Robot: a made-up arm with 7 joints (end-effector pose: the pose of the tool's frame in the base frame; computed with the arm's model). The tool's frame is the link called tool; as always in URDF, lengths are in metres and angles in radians. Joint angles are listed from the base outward.
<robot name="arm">
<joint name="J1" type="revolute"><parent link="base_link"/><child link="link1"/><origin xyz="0.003 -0.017 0.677" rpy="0 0 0"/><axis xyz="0 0 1"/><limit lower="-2.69" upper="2.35" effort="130" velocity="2.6"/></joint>
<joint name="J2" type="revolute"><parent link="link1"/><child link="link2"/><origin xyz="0.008 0.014 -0.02" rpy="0 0 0"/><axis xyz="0 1 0"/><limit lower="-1.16" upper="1.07" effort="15" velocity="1.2"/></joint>
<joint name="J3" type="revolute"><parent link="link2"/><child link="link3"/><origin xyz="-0.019 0.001 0.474" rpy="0 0 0"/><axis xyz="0 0 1"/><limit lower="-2.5" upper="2.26" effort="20" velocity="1.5"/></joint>
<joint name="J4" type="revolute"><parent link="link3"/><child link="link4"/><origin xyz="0.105 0.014 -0.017" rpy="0 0 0"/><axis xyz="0 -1 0"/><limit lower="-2.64" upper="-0.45" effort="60" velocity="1.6"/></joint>
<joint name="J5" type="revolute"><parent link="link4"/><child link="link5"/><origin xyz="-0.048 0.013 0.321" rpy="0 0 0"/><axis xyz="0 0 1"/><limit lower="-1.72" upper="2.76" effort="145" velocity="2"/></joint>
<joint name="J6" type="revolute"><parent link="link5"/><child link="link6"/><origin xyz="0.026 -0.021 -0.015" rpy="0 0 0"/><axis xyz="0 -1 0"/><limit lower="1.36" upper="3.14" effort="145" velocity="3"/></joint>
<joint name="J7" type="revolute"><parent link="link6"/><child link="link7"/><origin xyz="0.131 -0.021 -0.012" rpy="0 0 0"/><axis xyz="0 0 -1"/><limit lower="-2.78" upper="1.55" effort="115" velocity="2.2"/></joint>
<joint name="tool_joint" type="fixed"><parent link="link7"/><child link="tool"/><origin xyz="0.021 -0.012 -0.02" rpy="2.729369 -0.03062 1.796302"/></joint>
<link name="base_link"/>
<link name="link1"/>
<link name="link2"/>
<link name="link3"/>
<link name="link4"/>
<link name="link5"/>
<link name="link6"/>
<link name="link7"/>
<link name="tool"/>
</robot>
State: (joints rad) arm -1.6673 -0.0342 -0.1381 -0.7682 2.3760 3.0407 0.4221
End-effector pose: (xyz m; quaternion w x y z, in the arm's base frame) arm -0.0814 -0.3777 1.3261 0.3690 -0.0050 -0.4823 0.7945
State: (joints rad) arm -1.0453 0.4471 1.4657 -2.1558 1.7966 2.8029 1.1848
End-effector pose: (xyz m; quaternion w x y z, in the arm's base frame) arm 0.4375 0.0509 0.8270 0.4103 -0.8366 0.3609 -0.0372
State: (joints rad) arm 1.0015 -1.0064 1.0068 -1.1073 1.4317 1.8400 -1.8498
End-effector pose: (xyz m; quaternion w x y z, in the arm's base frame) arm -0.6263 -0.1564 1.1954 0.0790 0.8868 0.1556 -0.4280
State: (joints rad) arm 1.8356 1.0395 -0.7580 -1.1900 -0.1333 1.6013 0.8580
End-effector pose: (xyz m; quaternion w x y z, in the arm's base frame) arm 0.1758 0.7660 0.6945 0.4691 0.3223 0.8216 0.0315
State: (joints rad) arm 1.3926 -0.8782 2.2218 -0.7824 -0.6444 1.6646 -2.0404
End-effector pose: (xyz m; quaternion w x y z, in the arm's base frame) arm -0.4674 -0.7002 0.9663 0.4785 -0.7012 -0.5285 -0.0014
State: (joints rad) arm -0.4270 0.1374 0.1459 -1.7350 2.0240 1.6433 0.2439
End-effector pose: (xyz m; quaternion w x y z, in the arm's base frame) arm 0.6067 -0.0827 0.9802 0.4471 -0.6048 -0.0391 -0.6579
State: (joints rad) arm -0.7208 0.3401 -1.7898 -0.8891 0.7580 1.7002 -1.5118
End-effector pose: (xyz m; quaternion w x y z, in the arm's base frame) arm -0.1490 -0.4643 1.3872 0.4279 0.6816 0.5601 -0.1964
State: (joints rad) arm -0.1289 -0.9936 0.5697 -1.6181 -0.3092 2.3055 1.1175
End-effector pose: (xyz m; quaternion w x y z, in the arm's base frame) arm -0.1621 0.2884 1.3231 0.5481 0.3931 0.2855 0.6808
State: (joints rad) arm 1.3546 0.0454 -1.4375 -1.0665 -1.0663 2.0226 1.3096
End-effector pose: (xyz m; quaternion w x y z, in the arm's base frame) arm 0.4242 -0.0316 1.4126 0.7500 0.5950 0.1050 0.2691
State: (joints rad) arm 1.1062 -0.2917 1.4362 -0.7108 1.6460 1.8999 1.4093
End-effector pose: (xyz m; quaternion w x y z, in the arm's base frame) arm -0.4714 -0.0340 1.3951 0.6430 0.0523 -0.7287 0.2299
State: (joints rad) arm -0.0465 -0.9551 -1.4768 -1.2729 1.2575 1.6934 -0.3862
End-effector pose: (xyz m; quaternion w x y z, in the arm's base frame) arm -0.4443 -0.5250 1.0630 0.5136 0.2952 -0.0262 0.8053
